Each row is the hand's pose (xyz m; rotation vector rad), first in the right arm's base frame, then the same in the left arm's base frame.
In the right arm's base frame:
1: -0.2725 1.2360 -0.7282 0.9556 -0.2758 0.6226
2: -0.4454 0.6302 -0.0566 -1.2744 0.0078 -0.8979
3: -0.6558 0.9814 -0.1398 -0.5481 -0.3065 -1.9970
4: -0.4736 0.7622 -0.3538 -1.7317 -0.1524 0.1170
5: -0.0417 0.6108 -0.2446 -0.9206 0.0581 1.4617
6: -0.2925 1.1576 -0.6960 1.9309 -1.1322 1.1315
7: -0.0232 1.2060 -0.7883 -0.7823 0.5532 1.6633
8: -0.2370 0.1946 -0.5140 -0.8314 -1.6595 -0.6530
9: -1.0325 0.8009 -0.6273 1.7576 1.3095 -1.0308
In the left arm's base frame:
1: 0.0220 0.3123 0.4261 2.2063 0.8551 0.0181
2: 0.3954 -0.4218 0.0143 -0.6365 1.0860 0.3830
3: 0.3695 -0.3489 0.4248 -0.8743 1.2344 -0.8997
4: 0.1585 -0.2476 0.1560 -0.3739 0.3964 1.1704
5: 0.3323 -0.0606 -0.2392 0.9477 0.0954 1.8764
6: 0.0213 0.2416 0.3753 2.8496 -0.5488 -0.8560
7: 0.0283 0.5024 0.2515 1.0975 0.3122 2.3040
8: -0.0964 -0.3193 -0.4217 -0.0667 -0.1542 -0.4187
9: -0.2352 -0.5210 0.5547 -0.7901 -2.1885 0.9911

